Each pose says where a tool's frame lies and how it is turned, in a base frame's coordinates. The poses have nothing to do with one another.
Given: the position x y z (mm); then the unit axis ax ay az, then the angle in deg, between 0 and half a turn.
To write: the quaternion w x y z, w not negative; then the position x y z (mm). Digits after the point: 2 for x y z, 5 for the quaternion.
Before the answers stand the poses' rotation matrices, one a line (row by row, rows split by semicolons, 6 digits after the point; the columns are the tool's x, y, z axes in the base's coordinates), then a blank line. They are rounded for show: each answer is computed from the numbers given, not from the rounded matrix.
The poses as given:
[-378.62 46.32 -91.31 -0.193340 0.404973 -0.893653 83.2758]
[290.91 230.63 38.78 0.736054 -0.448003 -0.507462 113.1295]
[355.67 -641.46 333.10 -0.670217 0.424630 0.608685 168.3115]
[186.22 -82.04 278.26 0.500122 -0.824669 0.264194 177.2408]
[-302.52 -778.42 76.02 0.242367 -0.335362 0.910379 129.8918]
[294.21 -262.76 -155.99 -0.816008 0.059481 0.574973 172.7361]
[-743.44 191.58 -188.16 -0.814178 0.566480 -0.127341 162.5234]
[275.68 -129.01 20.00 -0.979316 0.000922 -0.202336 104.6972]
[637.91 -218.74 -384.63 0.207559 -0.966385 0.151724 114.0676]
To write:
0.150094 0.818377 0.554736; -0.956636 0.261890 -0.127520; -0.249639 -0.511540 0.822196
0.361780 0.007386 -0.932234; -0.925957 -0.113264 -0.360242; -0.108250 0.993537 -0.034137
-0.090196 -0.686602 -0.721417; -0.439974 -0.622381 0.647353; -0.893470 0.375793 -0.245951
-0.498886 -0.837110 0.224407; -0.811675 0.360530 -0.459568; 0.303804 -0.411418 -0.859325
-0.544925 -0.831904 0.104846; 0.565086 -0.456742 -0.687070; 0.619464 -0.315154 0.718987
0.334418 -0.169384 -0.927078; -0.023985 -0.984927 0.171301; -0.942119 -0.035050 -0.333440
0.341331 -0.862898 0.372693; -0.939383 -0.326854 0.103568; 0.032447 -0.385453 -0.922157
0.948672 0.194584 0.249316; -0.196848 -0.253710 0.947039; 0.247532 -0.947507 -0.202384
-0.347165 -0.420916 -0.838037; -0.143848 0.906942 -0.395934; 0.926706 -0.016904 -0.375406

[0.74736 -0.12846 0.26907 -0.59376 -378.62 46.32 -91.31]
[0.55099 0.61424 -0.37386 -0.42348 290.91 230.63 38.78]
[0.10182 -0.66673 0.42242 0.60552 355.67 -641.46 333.10]
[0.02408 0.49998 -0.82443 0.26412 186.22 -82.04 278.26]
[0.42347 0.21956 -0.30381 0.82472 -302.52 -778.42 76.02]
[0.06335 -0.81437 0.05936 0.57382 294.21 -262.76 -155.99]
[0.15192 -0.80473 0.55990 -0.12586 -743.44 191.58 -188.16]
[0.61086 -0.77537 0.00073 -0.16020 275.68 -129.01 20.00]
[0.54414 0.17414 -0.81079 0.12730 637.91 -218.74 -384.63]

